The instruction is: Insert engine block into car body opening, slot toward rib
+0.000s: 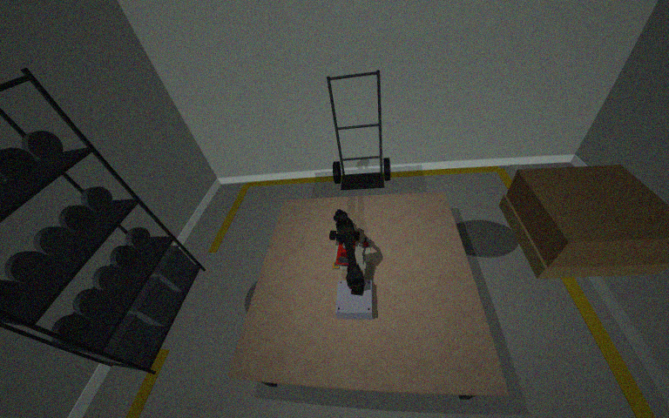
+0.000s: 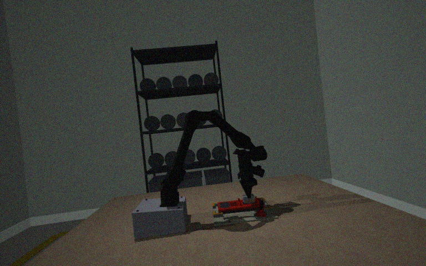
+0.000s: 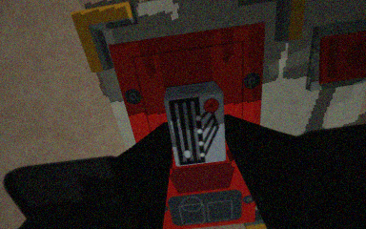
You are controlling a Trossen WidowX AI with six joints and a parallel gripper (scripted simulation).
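The engine block is 10 mm below my gripper tip. The rest, counted from my gripper tip: grey baseplate (30 mm behind, 30 mm to the right, 40 mm below).
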